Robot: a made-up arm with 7 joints.
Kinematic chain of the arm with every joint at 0, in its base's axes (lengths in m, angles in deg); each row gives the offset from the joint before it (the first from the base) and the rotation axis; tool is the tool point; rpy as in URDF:
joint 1: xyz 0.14 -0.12 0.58 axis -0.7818 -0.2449 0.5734
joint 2: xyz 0 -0.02 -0.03 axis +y
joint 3: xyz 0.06 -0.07 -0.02 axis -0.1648 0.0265 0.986
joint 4: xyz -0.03 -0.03 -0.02 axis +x
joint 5: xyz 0 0.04 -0.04 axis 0.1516 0.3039 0.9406
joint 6: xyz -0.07 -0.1 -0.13 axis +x
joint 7: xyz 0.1 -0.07 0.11 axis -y
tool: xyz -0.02 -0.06 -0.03 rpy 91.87 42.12 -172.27
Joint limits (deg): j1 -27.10..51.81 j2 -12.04..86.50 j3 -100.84..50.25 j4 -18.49..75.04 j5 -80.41..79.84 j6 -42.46..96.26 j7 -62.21..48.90
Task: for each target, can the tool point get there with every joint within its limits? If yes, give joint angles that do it. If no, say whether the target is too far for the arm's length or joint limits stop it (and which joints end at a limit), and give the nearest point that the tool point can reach.
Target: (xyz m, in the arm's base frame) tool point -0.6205 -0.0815 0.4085
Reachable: no: too far | nearest point -0.2942 -0.1318 0.4342 | short by 0.331 m
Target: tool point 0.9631 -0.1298 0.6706
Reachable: no: too far | nearest point 0.6096 -0.2102 0.6191 | short by 0.366 m
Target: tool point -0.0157 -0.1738 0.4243
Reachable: yes | joints 27.29 28.35 -33.13 67.10 -61.58 2.97 12.89
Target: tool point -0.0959 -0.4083 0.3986
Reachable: yes | joints 1.26 51.87 8.16 14.38 -32.01 50.46 14.65
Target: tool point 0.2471 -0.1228 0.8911
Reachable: no: joint limits stop it (at a limit: joint 1, joint 2, joint 4, joint 7) | nearest point 0.1449 -0.2279 0.8003 | short by 0.172 m
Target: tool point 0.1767 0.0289 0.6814
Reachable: no: joint limits stop it (at a limit: joint 1, joint 2, joint 3, joint 4, joint 7) | nearest point 0.1252 0.0170 0.6596 | short by 0.057 m
